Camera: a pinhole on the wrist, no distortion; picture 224 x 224 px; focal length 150.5 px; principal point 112.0 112.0 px. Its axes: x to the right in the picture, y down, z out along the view. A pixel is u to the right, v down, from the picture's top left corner.
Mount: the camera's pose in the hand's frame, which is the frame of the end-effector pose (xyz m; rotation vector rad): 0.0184 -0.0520 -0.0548 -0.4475 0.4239 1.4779
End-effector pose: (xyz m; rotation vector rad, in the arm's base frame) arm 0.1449 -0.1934 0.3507 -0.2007 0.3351 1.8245
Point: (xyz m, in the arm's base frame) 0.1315 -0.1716 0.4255
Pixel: 99 129
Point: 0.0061 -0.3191 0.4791
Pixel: 190 202
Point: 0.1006 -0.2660 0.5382
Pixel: 111 191
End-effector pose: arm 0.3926 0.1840 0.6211 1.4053 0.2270 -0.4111
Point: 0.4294 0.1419 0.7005
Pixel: 165 124
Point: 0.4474 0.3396 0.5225
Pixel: behind the camera
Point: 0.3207 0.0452 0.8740
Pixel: 142 188
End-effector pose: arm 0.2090 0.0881 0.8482 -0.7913 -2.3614 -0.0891
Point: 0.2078 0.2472 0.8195
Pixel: 185 79
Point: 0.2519 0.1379 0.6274
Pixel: 112 198
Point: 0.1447 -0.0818 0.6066
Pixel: outside the picture
